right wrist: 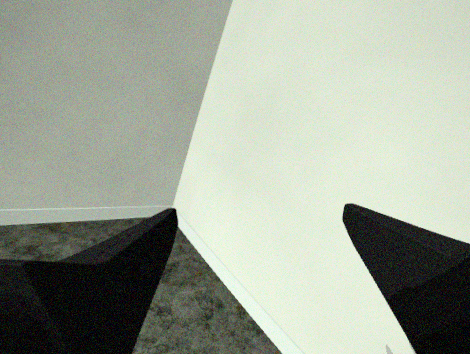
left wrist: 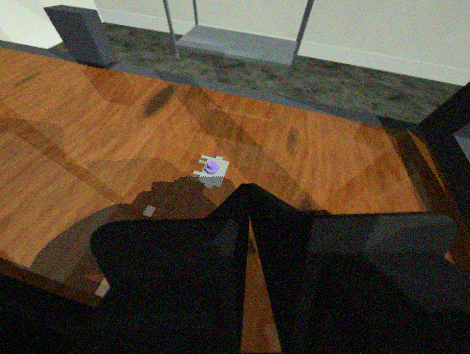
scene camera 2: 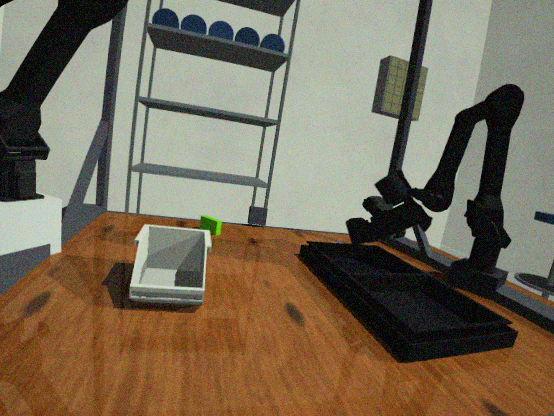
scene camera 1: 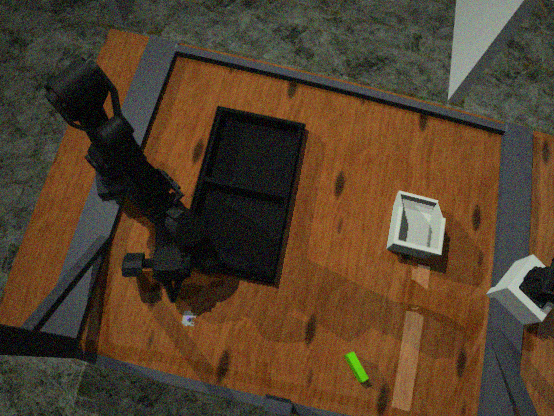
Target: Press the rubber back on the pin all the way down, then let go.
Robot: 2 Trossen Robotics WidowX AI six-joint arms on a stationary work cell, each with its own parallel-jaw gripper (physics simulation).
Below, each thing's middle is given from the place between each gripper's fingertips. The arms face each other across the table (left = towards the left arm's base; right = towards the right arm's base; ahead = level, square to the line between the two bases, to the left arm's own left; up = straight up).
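Scene:
My left hand: 1 cm above the black two-compartment tray [scene camera 1: 244,188], 28 cm short of it, 6 cm to the left of it. White bin [scene camera 2: 170,265], from my left hand: 1 cm above, 31 cm ahead, 44 cm to the right.
My right hand: 38 cm above the white bin, 57 cm to the right of it, 2 cm past it. Black two-compartment tray, from my right hand: 40 cm below, 95 cm to the left, 5 cm behind.

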